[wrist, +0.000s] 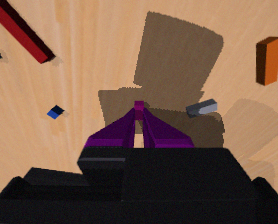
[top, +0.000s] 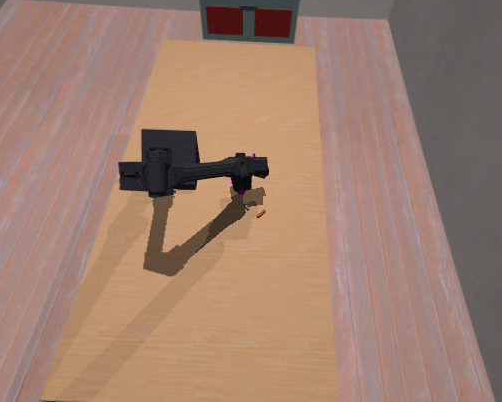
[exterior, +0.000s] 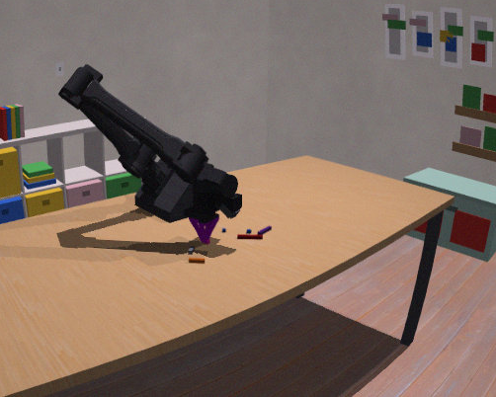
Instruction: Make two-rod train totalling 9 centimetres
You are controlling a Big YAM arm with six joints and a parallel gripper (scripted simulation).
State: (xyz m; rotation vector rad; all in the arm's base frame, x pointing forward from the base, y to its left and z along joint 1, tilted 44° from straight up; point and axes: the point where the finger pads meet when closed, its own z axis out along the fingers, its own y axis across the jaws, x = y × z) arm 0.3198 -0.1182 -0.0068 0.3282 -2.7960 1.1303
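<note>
My hand is 10 mm above the magenta rod. From my hand the other things lie so: red rod: 120 mm to the left, 60 mm ahead, 10 mm below; then orange rod: 100 mm to the right, 80 mm ahead, 10 mm below; then grey rod: 70 mm to the right, 20 mm ahead, 10 mm below.
</note>
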